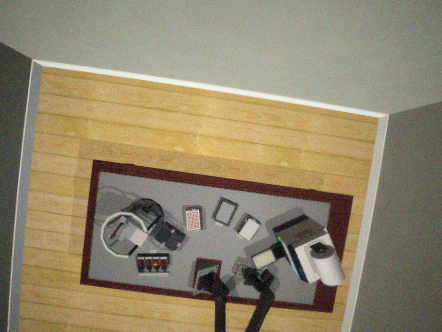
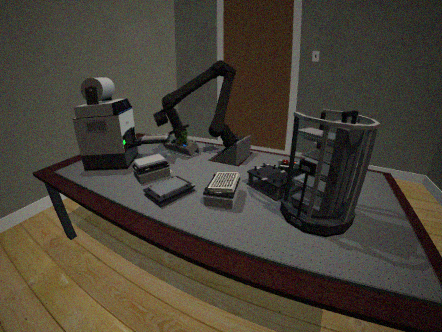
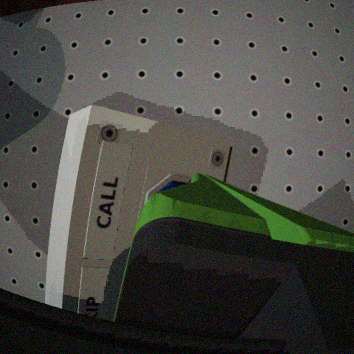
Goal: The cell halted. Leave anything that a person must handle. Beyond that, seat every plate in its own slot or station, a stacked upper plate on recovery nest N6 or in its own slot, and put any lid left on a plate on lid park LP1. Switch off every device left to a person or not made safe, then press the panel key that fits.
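My gripper has green fingers, is shut and holds nothing. Its tip is down on the blue key beside the label CALL on the beige key panel, near the table's back edge by the arm's base. A well plate with red wells sits on a nest mid-table. A white-topped plate sits on another nest. A pale plate lies on the tray that sticks out of the sealer.
A flat dark-framed station lies between the two plates. A tall round plate hotel and a dark nest stand at the other end. A switch box with red rockers is near the arm's base.
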